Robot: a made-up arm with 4 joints. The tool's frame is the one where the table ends. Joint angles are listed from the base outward.
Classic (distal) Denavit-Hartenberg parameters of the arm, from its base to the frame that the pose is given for. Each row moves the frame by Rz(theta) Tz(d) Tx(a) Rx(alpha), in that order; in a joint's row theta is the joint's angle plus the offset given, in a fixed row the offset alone. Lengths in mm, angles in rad.
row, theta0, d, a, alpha
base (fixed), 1.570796, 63.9, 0, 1.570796
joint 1, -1.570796, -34.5, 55.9, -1.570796
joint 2, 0, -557.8, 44, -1.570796
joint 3, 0, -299, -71.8, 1.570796
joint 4, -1.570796, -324.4, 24.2, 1.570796
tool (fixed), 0, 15, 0, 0
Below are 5 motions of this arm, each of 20 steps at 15 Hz.
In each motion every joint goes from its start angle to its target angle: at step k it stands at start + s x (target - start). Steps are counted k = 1, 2, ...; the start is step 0. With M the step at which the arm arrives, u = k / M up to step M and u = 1 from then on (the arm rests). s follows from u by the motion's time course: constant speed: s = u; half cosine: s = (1 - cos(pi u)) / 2; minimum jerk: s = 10 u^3 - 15 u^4 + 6 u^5.
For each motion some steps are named. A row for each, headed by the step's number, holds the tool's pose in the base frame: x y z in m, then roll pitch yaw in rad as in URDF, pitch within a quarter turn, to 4 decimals.
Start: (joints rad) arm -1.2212 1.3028 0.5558 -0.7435
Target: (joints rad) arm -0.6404 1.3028 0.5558 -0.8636
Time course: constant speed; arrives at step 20
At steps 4, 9, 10, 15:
4: 0.2506 -0.6142 0.6292 -1.5293 0.6051 -0.3943
9: 0.2505 -0.6888 0.5348 -1.3378 0.6476 -0.2577
10: 0.2505 -0.7021 0.5146 -1.2980 0.6531 -0.2289
15: 0.2504 -0.7592 0.4089 -1.0947 0.6647 -0.0821

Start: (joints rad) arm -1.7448 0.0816 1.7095 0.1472
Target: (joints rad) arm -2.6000 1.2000 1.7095 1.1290
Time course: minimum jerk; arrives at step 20
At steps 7, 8, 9, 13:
7: 0.3634 0.2388 0.4394 2.5913 -0.4529 -0.1266
8: 0.3750 0.2322 0.4397 2.4911 -0.5649 -0.1223
9: 0.3836 0.2257 0.4435 2.3617 -0.6857 -0.0884
13: 0.3749 0.2247 0.4865 1.4114 -1.0095 0.5416

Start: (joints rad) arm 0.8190 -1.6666 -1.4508 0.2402
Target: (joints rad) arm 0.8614 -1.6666 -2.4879 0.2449
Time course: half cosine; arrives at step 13
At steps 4, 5, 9, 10, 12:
4: 0.3076 -0.6330 -0.1753 -2.8884 -0.9739 -1.7815
5: 0.3107 -0.6073 -0.1507 -2.7461 -0.9615 -1.8245
9: 0.2777 -0.4986 -0.0480 -2.1740 -0.8726 -1.9642
10: 0.2629 -0.4791 -0.0300 -2.0712 -0.8500 -1.9812
12: 0.2412 -0.4564 -0.0096 -1.9485 -0.8207 -1.9974

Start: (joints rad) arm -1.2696 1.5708 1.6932 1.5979
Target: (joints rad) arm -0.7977 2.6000 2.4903 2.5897
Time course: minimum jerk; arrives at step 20
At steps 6, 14, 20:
6: 0.1690 -0.5353 0.3172 2.1516 -1.2143 -0.6718
14: -0.1554 -0.4669 0.0595 1.7119 -0.4593 -0.2117
20: -0.2201 -0.4064 0.0470 1.8072 -0.2885 -0.1714

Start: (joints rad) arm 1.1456 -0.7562 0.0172 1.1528
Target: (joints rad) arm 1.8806 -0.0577 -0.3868 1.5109
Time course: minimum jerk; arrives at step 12
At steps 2, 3, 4, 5, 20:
2: 0.1971 -0.4981 -0.6833 1.2041 0.1666 0.4027
3: 0.2132 -0.4429 -0.7150 1.2728 0.1447 0.4869
4: 0.2358 -0.3508 -0.7573 1.3726 0.0935 0.6143
5: 0.2598 -0.2237 -0.7969 1.4834 0.0006 0.7680
20: 0.2874 0.4186 -0.7225 1.6436 -0.6931 1.4233

